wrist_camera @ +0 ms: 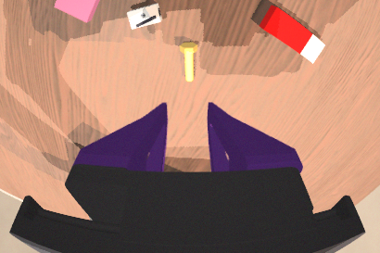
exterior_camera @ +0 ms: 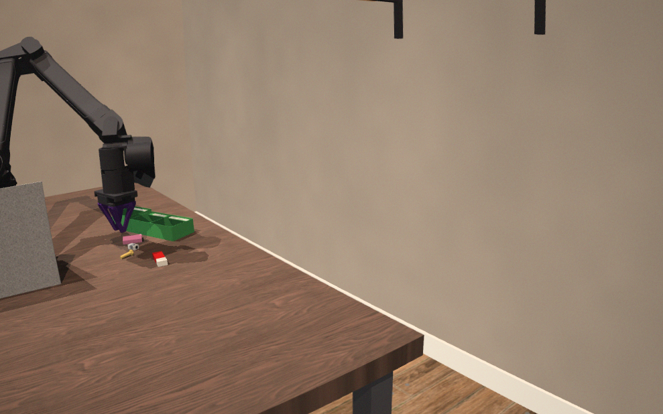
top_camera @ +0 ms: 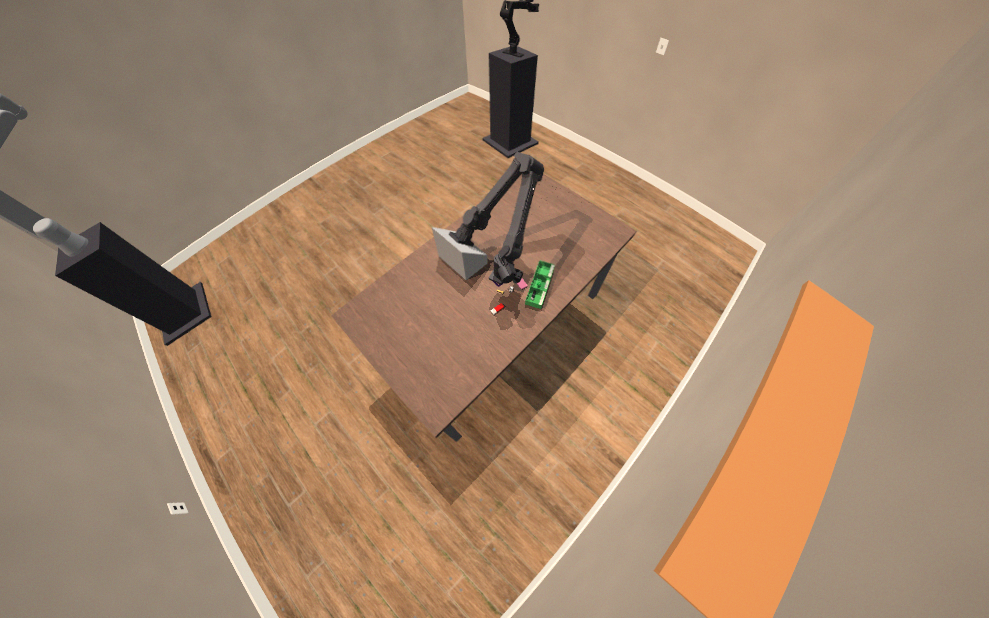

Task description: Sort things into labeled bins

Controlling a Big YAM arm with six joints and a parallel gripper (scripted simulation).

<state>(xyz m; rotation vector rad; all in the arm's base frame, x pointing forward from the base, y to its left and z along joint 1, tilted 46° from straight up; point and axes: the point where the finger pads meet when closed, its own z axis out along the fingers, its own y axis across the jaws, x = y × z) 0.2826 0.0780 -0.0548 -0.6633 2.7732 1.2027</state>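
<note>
Right now the brass-coloured bolt is 1 cm ahead of my hand and 7 cm below it. The rest, counted from my hand: pink pad (4 cm ahead, 12 cm to the left, 7 cm below); then red-and-white block (8 cm ahead, 8 cm to the right, 7 cm below); then white piece (3 cm ahead, 5 cm to the left, 7 cm below).
</note>
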